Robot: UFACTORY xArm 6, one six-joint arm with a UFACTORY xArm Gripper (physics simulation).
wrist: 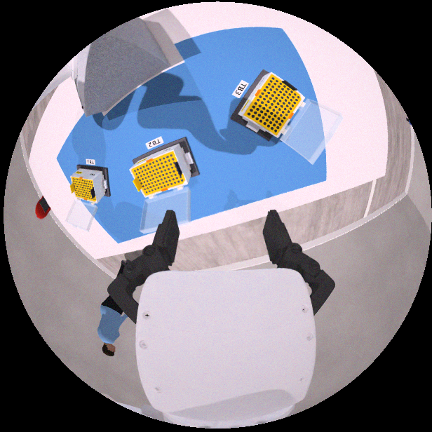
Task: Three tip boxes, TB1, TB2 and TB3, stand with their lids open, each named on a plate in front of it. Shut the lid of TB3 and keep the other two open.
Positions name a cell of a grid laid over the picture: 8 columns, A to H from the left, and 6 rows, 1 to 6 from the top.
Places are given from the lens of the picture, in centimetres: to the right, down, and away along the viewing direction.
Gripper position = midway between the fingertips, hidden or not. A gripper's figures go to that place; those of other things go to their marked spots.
my gripper (E4): 0, 1, 14
clear lid (B3): -44, 0, 33
